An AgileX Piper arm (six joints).
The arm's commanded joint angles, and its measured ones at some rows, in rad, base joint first. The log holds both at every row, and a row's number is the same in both.
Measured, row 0:
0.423, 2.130, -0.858, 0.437, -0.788, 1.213
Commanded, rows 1 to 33:
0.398, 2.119, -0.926, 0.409, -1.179, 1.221
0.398, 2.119, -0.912, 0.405, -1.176, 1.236
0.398, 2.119, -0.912, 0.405, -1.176, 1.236
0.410, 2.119, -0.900, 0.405, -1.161, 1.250
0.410, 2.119, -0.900, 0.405, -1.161, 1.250
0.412, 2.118, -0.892, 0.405, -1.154, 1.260
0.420, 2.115, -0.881, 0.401, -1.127, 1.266
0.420, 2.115, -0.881, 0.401, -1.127, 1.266
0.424, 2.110, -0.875, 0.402, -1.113, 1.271
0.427, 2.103, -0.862, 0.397, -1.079, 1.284
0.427, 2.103, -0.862, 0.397, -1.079, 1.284
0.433, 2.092, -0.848, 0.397, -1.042, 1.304
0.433, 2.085, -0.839, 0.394, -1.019, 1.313
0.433, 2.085, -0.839, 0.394, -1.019, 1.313
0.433, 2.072, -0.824, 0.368, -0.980, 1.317
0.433, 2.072, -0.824, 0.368, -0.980, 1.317
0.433, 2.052, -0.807, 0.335, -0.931, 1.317
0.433, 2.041, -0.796, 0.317, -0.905, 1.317
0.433, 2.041, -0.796, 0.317, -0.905, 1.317
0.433, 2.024, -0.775, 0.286, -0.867, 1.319
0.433, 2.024, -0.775, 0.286, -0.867, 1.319
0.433, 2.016, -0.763, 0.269, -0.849, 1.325
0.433, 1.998, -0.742, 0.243, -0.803, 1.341
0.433, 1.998, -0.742, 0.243, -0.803, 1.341
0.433, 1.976, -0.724, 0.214, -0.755, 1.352
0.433, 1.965, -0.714, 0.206, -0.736, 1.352
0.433, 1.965, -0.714, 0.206, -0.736, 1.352
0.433, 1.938, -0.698, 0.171, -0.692, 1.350
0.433, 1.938, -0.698, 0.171, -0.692, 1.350
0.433, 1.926, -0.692, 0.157, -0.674, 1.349
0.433, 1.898, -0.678, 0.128, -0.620, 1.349
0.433, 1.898, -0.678, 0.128, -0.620, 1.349
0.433, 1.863, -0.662, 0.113, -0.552, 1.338
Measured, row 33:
0.434, 1.912, -0.678, 0.152, -0.641, 1.344
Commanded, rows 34 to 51:
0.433, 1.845, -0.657, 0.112, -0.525, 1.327
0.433, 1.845, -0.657, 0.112, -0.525, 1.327
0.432, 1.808, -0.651, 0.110, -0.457, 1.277
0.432, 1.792, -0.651, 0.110, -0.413, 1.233
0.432, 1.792, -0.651, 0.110, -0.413, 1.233
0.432, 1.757, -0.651, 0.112, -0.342, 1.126
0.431, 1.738, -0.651, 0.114, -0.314, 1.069
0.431, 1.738, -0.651, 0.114, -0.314, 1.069
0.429, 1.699, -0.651, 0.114, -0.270, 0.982
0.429, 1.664, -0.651, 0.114, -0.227, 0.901
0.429, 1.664, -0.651, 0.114, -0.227, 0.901
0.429, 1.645, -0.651, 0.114, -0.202, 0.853
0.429, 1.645, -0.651, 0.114, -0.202, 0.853
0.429, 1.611, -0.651, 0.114, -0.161, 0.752
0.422, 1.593, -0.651, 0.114, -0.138, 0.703
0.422, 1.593, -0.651, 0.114, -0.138, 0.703
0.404, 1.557, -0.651, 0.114, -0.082, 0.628
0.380, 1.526, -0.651, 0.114, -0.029, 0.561
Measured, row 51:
0.411, 1.574, -0.653, 0.124, -0.108, 0.684
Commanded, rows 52 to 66:
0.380, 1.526, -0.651, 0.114, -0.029, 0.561
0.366, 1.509, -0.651, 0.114, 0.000, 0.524
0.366, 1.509, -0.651, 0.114, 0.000, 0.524
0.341, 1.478, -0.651, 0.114, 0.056, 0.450
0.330, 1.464, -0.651, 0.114, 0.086, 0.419
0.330, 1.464, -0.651, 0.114, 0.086, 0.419
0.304, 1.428, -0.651, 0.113, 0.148, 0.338
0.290, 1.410, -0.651, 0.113, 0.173, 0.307
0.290, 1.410, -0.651, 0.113, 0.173, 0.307
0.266, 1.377, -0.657, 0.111, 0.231, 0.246
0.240, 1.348, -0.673, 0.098, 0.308, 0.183
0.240, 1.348, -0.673, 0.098, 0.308, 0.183
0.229, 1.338, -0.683, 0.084, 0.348, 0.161
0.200, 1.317, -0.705, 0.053, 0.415, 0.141
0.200, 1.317, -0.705, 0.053, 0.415, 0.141
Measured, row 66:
0.235, 1.350, -0.675, 0.097, 0.317, 0.204
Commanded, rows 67 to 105:
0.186, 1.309, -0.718, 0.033, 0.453, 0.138
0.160, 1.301, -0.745, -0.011, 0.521, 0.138
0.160, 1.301, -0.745, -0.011, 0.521, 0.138
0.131, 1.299, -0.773, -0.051, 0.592, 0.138
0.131, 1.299, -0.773, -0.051, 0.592, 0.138
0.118, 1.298, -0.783, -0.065, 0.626, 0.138
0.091, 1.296, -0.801, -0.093, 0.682, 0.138
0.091, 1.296, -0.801, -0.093, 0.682, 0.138
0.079, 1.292, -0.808, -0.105, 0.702, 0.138
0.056, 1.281, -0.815, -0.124, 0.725, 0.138
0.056, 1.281, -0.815, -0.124, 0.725, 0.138
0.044, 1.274, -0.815, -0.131, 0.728, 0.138
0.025, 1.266, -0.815, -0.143, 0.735, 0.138
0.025, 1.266, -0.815, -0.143, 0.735, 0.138
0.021, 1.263, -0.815, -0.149, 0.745, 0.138
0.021, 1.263, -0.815, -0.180, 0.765, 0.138
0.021, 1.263, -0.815, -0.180, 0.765, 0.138
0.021, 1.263, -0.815, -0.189, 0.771, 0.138
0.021, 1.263, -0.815, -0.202, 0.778, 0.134
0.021, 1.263, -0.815, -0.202, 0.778, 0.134
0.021, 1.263, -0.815, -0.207, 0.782, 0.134
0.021, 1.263, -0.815, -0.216, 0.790, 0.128
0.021, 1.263, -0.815, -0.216, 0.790, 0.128
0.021, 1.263, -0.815, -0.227, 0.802, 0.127
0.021, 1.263, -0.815, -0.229, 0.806, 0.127
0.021, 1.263, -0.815, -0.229, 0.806, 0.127
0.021, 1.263, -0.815, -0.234, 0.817, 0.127
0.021, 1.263, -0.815, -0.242, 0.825, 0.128
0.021, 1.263, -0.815, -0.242, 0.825, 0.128
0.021, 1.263, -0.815, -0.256, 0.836, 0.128
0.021, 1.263, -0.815, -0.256, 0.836, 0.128
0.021, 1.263, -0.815, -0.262, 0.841, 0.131
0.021, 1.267, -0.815, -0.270, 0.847, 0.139
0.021, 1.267, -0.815, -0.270, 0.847, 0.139
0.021, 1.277, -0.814, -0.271, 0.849, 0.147
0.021, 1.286, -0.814, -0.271, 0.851, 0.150
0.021, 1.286, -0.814, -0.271, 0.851, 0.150
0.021, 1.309, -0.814, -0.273, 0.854, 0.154
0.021, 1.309, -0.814, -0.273, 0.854, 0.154
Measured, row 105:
0.024, 1.281, -0.806, -0.261, 0.840, 0.142
